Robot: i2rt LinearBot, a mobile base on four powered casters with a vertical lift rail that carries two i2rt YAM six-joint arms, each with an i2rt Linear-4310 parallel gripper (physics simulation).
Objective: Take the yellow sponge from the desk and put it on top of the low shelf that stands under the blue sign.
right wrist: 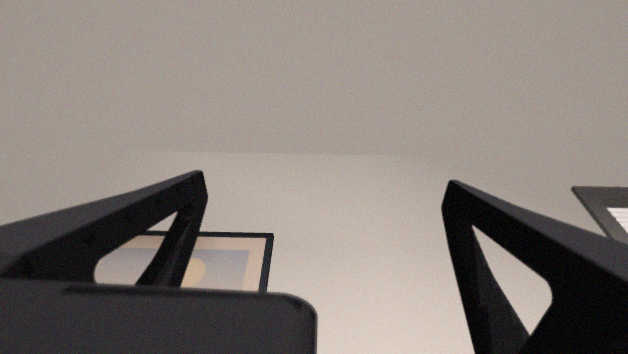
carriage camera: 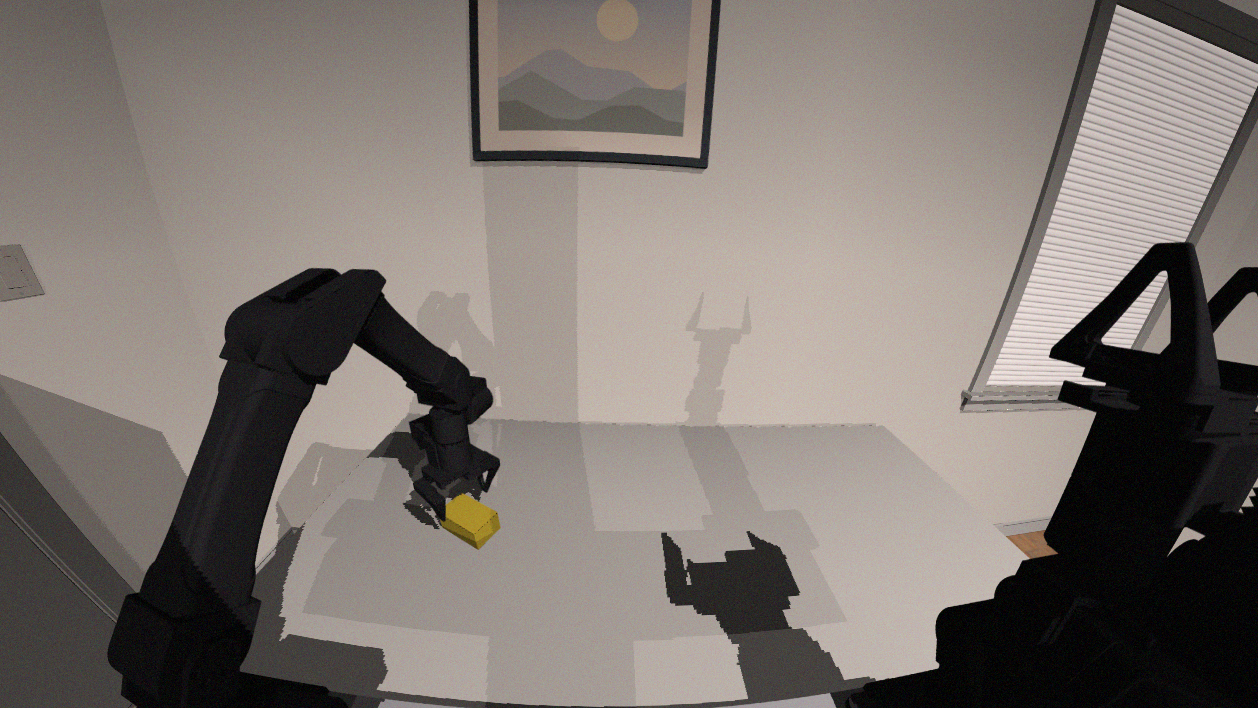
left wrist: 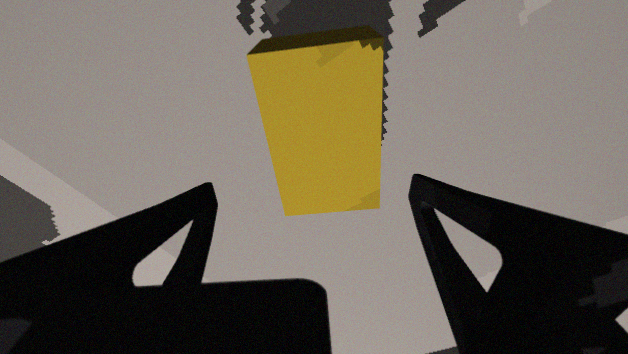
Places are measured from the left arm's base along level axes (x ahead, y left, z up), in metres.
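Pixels of known places: left gripper, fingertip midpoint: (carriage camera: pixel 464 505) (left wrist: pixel 313 189); right gripper, fingertip midpoint: (right wrist: pixel 323 188) (carriage camera: pixel 1219 255).
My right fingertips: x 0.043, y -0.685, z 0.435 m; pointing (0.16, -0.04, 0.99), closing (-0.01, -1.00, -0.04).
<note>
Behind a point stands the place of what it marks.
The yellow sponge (carriage camera: pixel 470 519) {x 0.374, y -0.084, z -0.117 m} (left wrist: pixel 325 127) {x 0.397, y -0.063, z -0.117 m} lies on the pale desk (carriage camera: pixel 563 572) {x 0.303, y -0.266, z -0.162 m} (left wrist: pixel 125 90) {x 0.293, y 0.013, z -0.162 m}, left of the middle in the carriage view. My left gripper (carriage camera: pixel 464 501) {x 0.382, y -0.075, z -0.087 m} (left wrist: pixel 313 189) {x 0.382, y -0.075, z -0.087 m} is open and empty. It points down close above the sponge; in the left wrist view the sponge lies ahead of the fingertips, its near end level with the gap between them. My right gripper (right wrist: pixel 323 188) {x 0.043, y -0.685, z 0.435 m} is open and empty, raised high at the right of the carriage view, pointing up. The low shelf and the blue sign do not show in these views.
A framed mountain picture (carriage camera: pixel 589 145) {x 0.788, y -0.277, z 0.568 m} (right wrist: pixel 225 241) {x 0.787, y -0.410, z 0.944 m} hangs on the wall behind the desk. A window with blinds (carriage camera: pixel 1118 202) {x 0.795, y -1.968, z 0.641 m} is at the right of the carriage view. Dark arm shadows fall across the desk. A light switch (carriage camera: pixel 17 271) {x 0.491, y 1.005, z 0.338 m} is on the wall at the far left.
</note>
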